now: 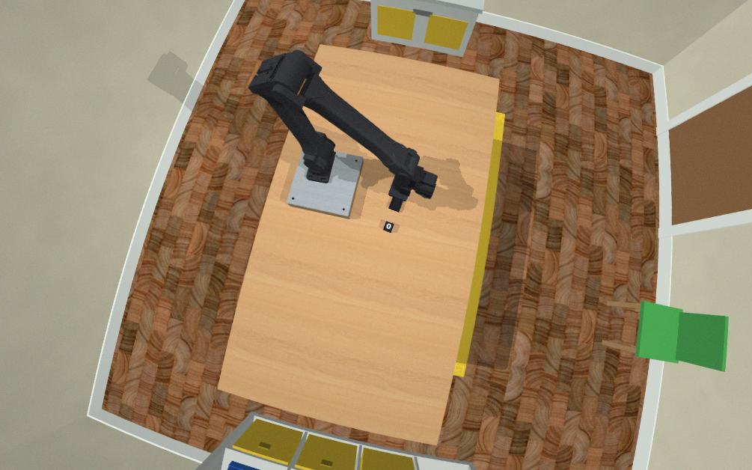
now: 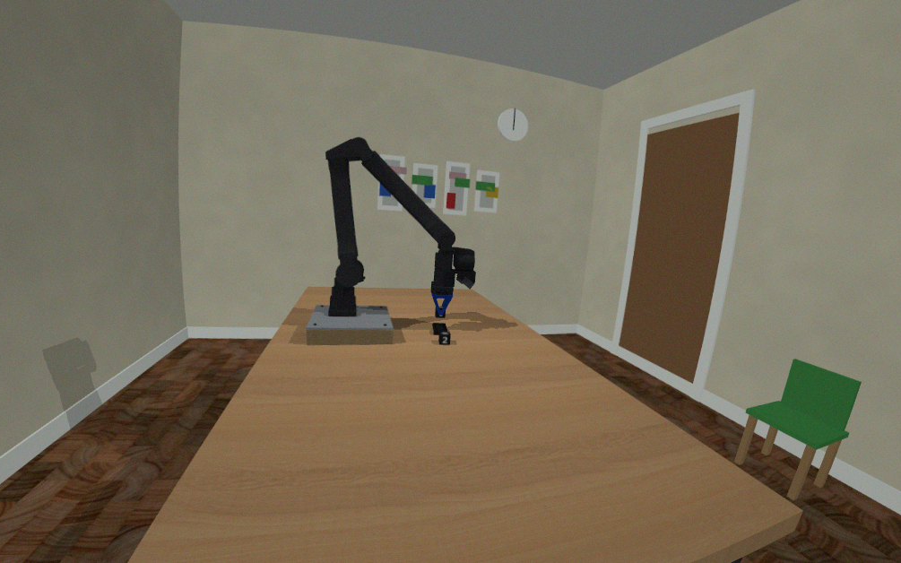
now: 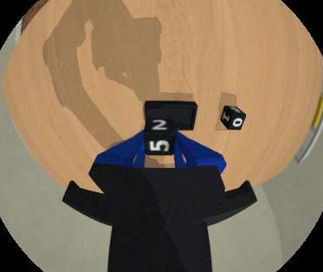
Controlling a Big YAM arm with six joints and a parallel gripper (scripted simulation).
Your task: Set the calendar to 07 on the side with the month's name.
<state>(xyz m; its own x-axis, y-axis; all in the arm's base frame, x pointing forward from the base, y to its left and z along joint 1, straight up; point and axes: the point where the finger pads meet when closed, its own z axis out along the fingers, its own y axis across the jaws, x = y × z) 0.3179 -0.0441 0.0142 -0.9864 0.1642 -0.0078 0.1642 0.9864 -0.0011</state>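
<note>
The black tray lies 60 mm below my hand and 20 mm to the right of it. Also, from my hand: black cube: 130 mm to the right, 50 mm below, 20 mm behind.
</note>
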